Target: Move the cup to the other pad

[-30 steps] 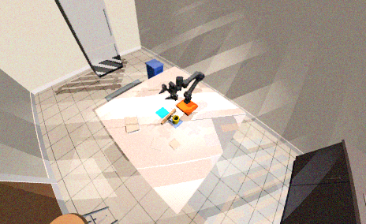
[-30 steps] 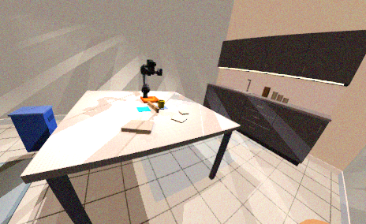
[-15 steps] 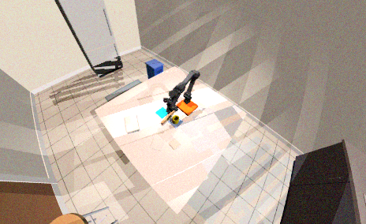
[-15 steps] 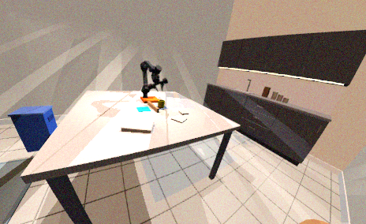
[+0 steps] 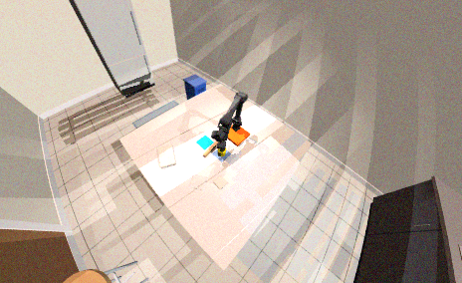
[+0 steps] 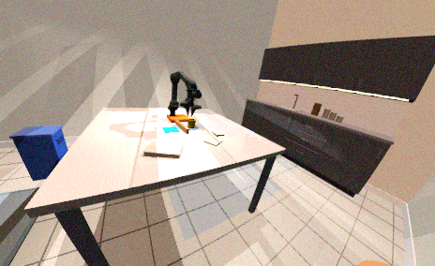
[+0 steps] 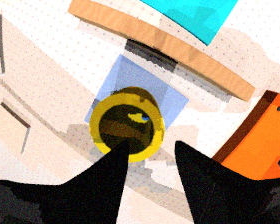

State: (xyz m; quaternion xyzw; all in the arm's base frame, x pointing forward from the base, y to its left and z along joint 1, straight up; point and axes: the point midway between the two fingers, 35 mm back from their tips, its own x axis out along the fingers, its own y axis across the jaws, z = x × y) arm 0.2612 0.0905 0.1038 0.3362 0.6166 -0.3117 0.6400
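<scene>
Right now the yellow cup is 60 mm below my gripper tip, 10 mm to the left of it and 10 mm ahead of it. From my gripper tip the other things lie so: flat board: 370 mm ahead, 250 mm to the right, 90 mm below; then light blue pad: 110 mm below, 20 mm to the left, 20 mm ahead; then cyan pad: 160 mm to the right, 110 mm below, 50 mm ahead.
</scene>
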